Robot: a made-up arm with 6 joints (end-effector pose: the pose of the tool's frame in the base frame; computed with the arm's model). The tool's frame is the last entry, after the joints.
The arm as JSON. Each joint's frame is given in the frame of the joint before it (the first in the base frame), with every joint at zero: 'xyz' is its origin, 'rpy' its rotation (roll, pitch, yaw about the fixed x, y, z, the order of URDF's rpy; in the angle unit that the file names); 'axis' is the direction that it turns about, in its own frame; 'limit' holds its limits. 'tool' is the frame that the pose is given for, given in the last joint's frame.
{
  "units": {
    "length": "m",
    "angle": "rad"
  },
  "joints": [
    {
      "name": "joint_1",
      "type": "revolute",
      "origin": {
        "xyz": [
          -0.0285,
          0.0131,
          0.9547
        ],
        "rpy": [
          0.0,
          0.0,
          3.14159
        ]
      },
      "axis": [
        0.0,
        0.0,
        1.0
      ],
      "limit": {
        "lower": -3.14,
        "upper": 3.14
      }
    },
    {
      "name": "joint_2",
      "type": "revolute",
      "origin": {
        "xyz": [
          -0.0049,
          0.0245,
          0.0
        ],
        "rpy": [
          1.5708,
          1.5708,
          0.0
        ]
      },
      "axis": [
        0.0,
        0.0,
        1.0
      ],
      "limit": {
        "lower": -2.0,
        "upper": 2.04
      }
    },
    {
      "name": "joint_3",
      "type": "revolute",
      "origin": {
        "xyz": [
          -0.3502,
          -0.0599,
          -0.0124
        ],
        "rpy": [
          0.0,
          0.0,
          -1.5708
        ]
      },
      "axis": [
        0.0,
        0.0,
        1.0
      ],
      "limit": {
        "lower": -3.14,
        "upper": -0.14
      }
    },
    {
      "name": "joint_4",
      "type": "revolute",
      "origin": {
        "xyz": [
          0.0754,
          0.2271,
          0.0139
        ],
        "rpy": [
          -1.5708,
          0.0,
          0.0
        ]
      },
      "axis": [
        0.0,
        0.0,
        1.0
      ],
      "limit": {
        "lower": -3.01,
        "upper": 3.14
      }
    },
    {
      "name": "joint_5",
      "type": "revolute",
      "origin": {
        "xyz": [
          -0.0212,
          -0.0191,
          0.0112
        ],
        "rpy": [
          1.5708,
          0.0,
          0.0
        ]
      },
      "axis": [
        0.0,
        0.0,
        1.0
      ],
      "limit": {
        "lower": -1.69,
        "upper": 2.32
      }
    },
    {
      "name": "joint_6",
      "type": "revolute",
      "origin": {
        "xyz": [
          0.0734,
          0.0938,
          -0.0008
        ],
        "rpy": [
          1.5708,
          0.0,
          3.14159
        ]
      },
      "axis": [
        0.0,
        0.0,
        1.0
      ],
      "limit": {
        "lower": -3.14,
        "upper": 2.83
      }
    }
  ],
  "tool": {
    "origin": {
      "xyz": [
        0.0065,
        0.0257,
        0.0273
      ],
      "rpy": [
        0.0,
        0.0,
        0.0
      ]
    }
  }
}
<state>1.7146 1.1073 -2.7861 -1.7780 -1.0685 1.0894</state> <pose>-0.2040 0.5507 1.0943 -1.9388 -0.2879 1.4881</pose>
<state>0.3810 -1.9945 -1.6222 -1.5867 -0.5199 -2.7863</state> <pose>-0.5704 -0.1207 1.1021 -0.8308 0.0289 2.0626</pose>
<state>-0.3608 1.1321 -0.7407 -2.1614 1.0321 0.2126</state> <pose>0.1998 -0.2024 0.6808 1.8397 -1.5157 0.6661</pose>
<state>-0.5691 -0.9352 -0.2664 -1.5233 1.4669 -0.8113</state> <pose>-0.0690 -0.1483 1.1374 0.5976 -1.6742 1.1033</pose>
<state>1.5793 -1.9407 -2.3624 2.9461 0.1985 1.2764</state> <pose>0.0414 -0.6878 1.0029 1.3352 0.3035 -0.4274</pose>
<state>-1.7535 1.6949 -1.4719 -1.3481 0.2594 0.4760</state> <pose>-0.0723 -0.2826 0.4771 -1.1630 -2.5601 -0.2924</pose>
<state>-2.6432 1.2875 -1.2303 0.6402 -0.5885 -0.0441</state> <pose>-0.5105 -0.1944 0.6826 -2.9466 0.1289 0.8123</pose>
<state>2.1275 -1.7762 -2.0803 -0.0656 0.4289 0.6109</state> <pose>0.3024 -0.5569 1.1810 0.3057 -0.2516 2.6582</pose>
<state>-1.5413 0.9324 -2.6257 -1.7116 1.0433 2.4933</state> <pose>-0.1091 -0.6788 1.2458 1.4975 -0.3142 -1.3434</pose>
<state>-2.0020 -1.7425 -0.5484 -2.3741 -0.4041 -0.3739</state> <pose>0.0159 0.1009 1.1622 0.7388 -1.0671 1.4593</pose>
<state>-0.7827 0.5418 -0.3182 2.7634 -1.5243 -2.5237</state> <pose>0.0568 -0.1493 1.0531 -0.6354 -1.2593 0.1120</pose>
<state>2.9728 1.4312 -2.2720 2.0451 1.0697 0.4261</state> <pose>-0.7602 0.1006 0.8169 0.7861 -1.3965 0.3328</pose>
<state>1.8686 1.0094 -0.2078 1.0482 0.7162 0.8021</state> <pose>-0.0901 0.1199 0.7541 -0.3253 -2.3259 1.7092</pose>
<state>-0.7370 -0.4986 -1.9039 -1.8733 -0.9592 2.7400</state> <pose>0.0535 0.0754 1.4910 0.0799 1.3190 0.4544</pose>
